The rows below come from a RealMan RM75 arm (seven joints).
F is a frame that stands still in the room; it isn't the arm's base.
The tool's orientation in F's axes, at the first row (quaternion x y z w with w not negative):
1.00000, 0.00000, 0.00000, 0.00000
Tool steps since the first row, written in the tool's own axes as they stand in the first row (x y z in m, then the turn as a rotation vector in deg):
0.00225, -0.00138, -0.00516, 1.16, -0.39, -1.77
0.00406, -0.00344, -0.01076, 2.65, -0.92, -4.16
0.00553, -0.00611, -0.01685, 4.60, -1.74, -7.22
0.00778, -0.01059, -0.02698, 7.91, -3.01, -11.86
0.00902, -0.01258, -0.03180, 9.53, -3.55, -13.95
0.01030, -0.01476, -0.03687, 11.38, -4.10, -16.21
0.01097, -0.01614, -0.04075, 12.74, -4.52, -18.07
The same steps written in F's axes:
0.00225, 0.00138, 0.00516, 1.16, 0.39, 1.77
0.00406, 0.00344, 0.01076, 2.65, 0.92, 4.16
0.00553, 0.00611, 0.01685, 4.60, 1.74, 7.22
0.00778, 0.01059, 0.02698, 7.91, 3.01, 11.86
0.00902, 0.01258, 0.03180, 9.53, 3.55, 13.95
0.01030, 0.01476, 0.03687, 11.38, 4.10, 16.21
0.01097, 0.01614, 0.04075, 12.74, 4.52, 18.07

